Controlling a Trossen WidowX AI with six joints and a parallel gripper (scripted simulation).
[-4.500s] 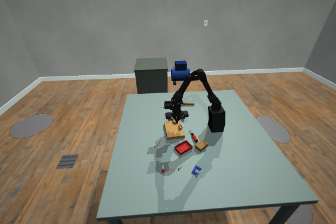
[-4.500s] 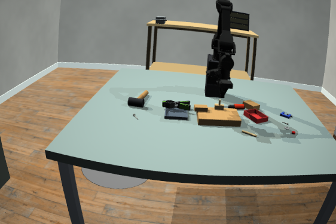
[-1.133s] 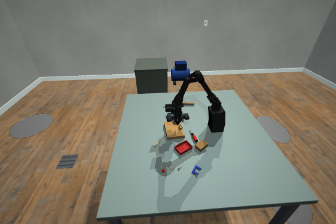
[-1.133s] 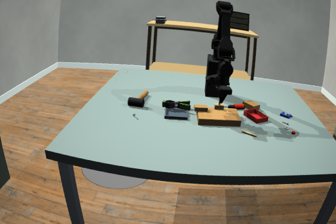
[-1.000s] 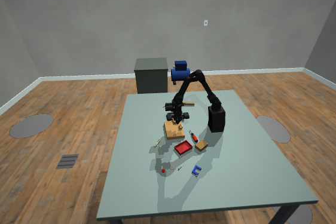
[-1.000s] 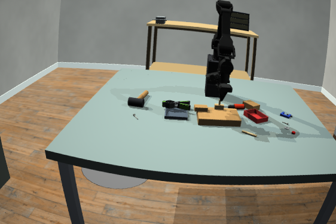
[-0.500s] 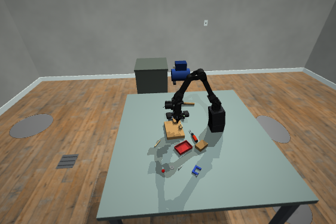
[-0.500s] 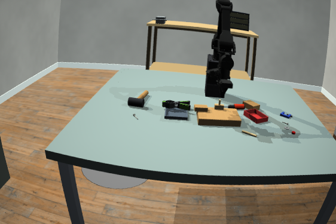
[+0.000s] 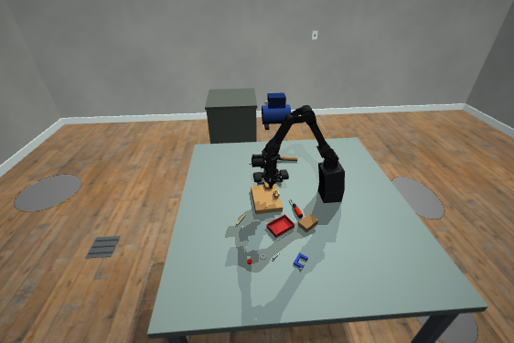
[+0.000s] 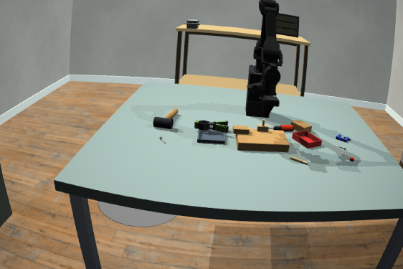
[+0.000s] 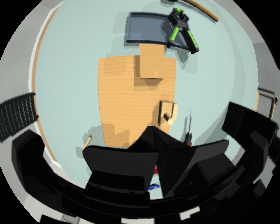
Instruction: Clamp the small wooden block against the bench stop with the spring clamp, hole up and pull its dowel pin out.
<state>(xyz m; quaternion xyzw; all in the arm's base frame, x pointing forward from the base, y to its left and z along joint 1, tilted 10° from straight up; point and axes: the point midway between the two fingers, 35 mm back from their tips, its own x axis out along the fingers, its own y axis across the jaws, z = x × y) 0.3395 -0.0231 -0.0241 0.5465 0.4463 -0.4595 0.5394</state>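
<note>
Right now the dowel pin is 80 mm below my hand and 30 mm behind it. Round my hand: red tray: 200 mm to the left, 130 mm below, 10 mm behind; then wooden board: 120 mm below, 20 mm ahead, 10 mm to the right; then dark tray: 200 mm to the right, 130 mm below, 40 mm behind.
</note>
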